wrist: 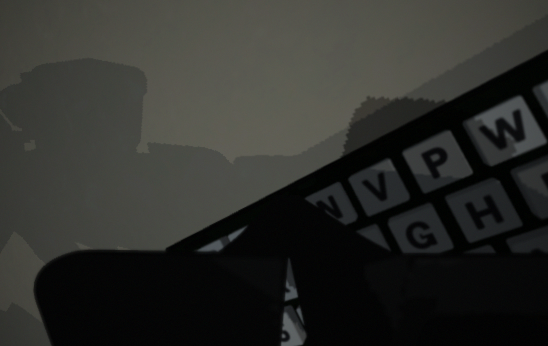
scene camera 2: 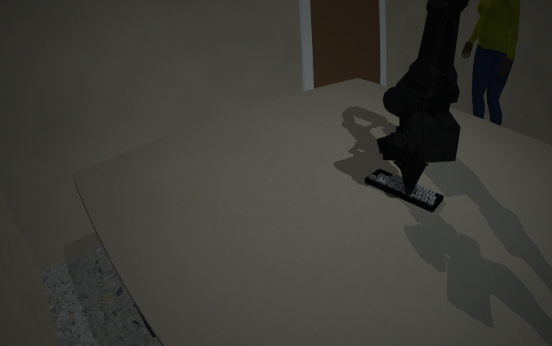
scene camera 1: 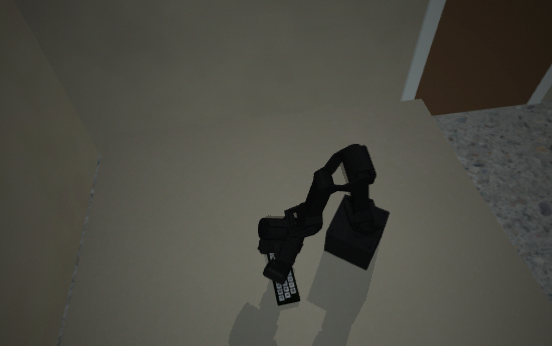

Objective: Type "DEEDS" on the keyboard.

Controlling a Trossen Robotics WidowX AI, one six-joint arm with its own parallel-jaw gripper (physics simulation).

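Pixels of known places: gripper, between the fingertips: (wrist: 286, 206) (scene camera 2: 408, 194); arm's base, origin of its link: (scene camera 2: 438, 113) (scene camera 1: 365, 226).
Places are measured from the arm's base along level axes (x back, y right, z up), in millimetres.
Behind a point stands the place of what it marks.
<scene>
The small black keyboard (scene camera 1: 287, 291) @(z -102, x -222, y -152 mm) (scene camera 2: 429, 200) @(z -101, x -239, y -167 mm) (wrist: 484, 211) @(z -101, x -247, y -57 mm) with pale keys lies on the table under the arm. My gripper (scene camera 2: 409, 193) @(z -104, x -259, y -117 mm) (wrist: 286, 206) @(z -104, x -259, y -117 mm) is shut and empty, pointing down over the keyboard's keys. In the wrist view W, P, V, H and G are readable, and N is partly covered by the dark fingers. The keys left of N are mostly hidden behind the fingers. Whether the fingertips touch a key cannot be told. In scene camera 1 the fingertips are hidden behind the arm.
The arm's dark base block (scene camera 1: 350, 245) @(z -26, x -44, y -47 mm) stands on the table (scene camera 1: 175, 225) @(z -117, x -588, y 74 mm) (scene camera 2: 225, 225) @(z -117, x -617, y 28 mm) beside the keyboard. The arm's shadows fall across the table and part of the keyboard. A person in a yellow-green top (scene camera 2: 496, 27) stands beyond the table, near a brown door (scene camera 1: 480, 55) (scene camera 2: 345, 42).
</scene>
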